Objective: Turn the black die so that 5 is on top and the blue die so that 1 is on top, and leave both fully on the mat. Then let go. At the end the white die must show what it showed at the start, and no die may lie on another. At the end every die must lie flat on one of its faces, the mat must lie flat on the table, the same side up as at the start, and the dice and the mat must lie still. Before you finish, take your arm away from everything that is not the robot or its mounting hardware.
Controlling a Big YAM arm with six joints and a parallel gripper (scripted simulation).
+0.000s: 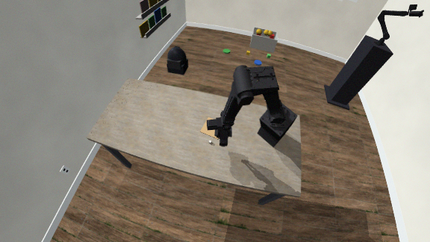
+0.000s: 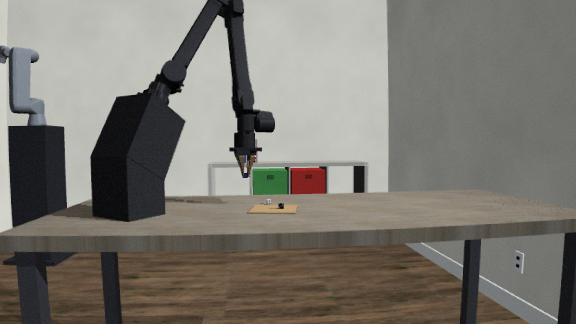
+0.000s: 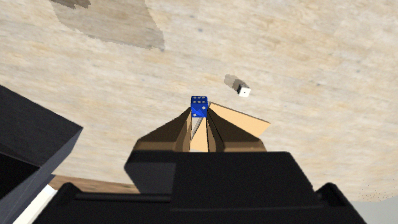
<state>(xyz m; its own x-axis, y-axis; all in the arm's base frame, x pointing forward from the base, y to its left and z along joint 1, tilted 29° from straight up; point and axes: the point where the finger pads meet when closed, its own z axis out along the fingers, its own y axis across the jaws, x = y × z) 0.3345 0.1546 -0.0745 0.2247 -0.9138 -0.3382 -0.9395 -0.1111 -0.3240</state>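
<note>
Right now my hand is 10 cm above the white die and 8 cm short of it. The rest, counted from my hand: black die (12 cm to the right, 12 cm ahead, 9 cm below); then blue die (1 cm to the left); then tan mat (12 cm to the right, 10 cm below, 9 cm ahead).
</note>
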